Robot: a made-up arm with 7 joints. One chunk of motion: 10 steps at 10 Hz.
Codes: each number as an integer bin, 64 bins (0 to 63) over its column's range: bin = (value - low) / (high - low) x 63, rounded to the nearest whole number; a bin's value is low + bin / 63 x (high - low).
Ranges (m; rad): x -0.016..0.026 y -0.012..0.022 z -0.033..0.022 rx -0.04..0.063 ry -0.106..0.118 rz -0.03..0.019
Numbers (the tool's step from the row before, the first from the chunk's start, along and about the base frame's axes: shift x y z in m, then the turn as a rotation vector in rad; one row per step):
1: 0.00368 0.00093 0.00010 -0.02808 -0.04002 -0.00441
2: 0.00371 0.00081 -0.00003 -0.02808 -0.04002 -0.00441
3: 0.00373 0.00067 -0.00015 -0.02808 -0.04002 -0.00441
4: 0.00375 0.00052 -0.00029 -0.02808 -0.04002 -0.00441
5: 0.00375 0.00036 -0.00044 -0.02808 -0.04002 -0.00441
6: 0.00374 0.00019 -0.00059 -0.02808 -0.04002 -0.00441
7: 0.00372 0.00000 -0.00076 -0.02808 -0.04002 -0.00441
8: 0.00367 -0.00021 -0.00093 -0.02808 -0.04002 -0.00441
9: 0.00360 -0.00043 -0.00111 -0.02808 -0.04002 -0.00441
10: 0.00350 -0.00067 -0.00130 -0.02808 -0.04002 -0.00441
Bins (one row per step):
1: 30 24 38 7 19 33
2: 30 24 38 7 19 33
3: 30 23 38 7 19 33
4: 30 23 37 7 19 33
5: 30 23 37 7 19 33
6: 30 23 37 7 19 33
7: 30 22 37 7 19 33
8: 30 22 37 7 19 33
9: 29 21 37 7 19 33
10: 29 21 36 7 19 33

